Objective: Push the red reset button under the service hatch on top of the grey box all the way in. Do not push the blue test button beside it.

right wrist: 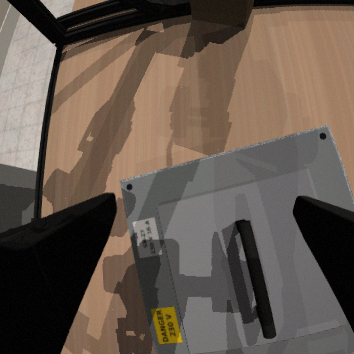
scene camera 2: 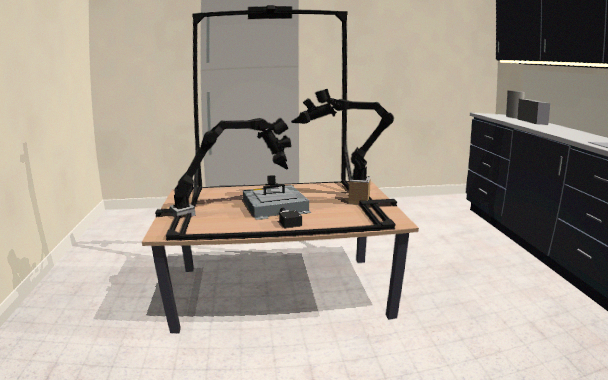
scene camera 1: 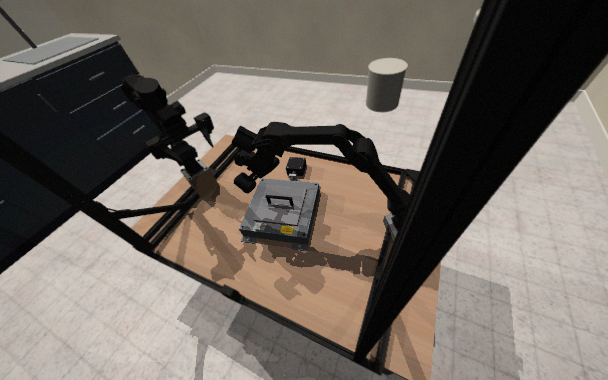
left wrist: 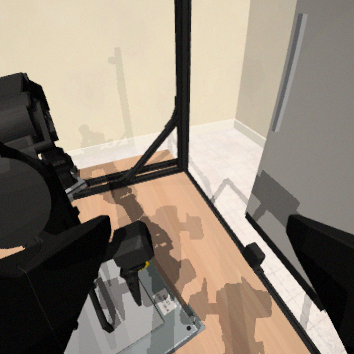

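Observation:
The grey box (scene camera 1: 250,234) (scene camera 2: 280,208) (left wrist: 187,315) (right wrist: 200,172) sits on the table. Its service hatch (scene camera 1: 292,216) (right wrist: 200,325) lies flat and closed on top, with a black handle (scene camera 1: 280,200) (scene camera 2: 274,188) (left wrist: 102,310) (right wrist: 257,285) standing up from it. The red reset button and the blue test button do not show in any view. My right gripper (scene camera 2: 282,162) (right wrist: 206,203) is open and empty above the box, with the handle low between its fingers in the right wrist view. My left gripper (scene camera 2: 300,120) (left wrist: 199,223) is open and empty, higher up and away from the box.
A small black box (scene camera 1: 296,165) (scene camera 2: 291,219) stands close to the grey box. A brown block (scene camera 1: 206,187) (scene camera 2: 359,192) (right wrist: 222,12) is under the left arm's base. Black frame rails edge the table (scene camera 1: 320,295) (scene camera 2: 225,222). The right arm reaches over the table.

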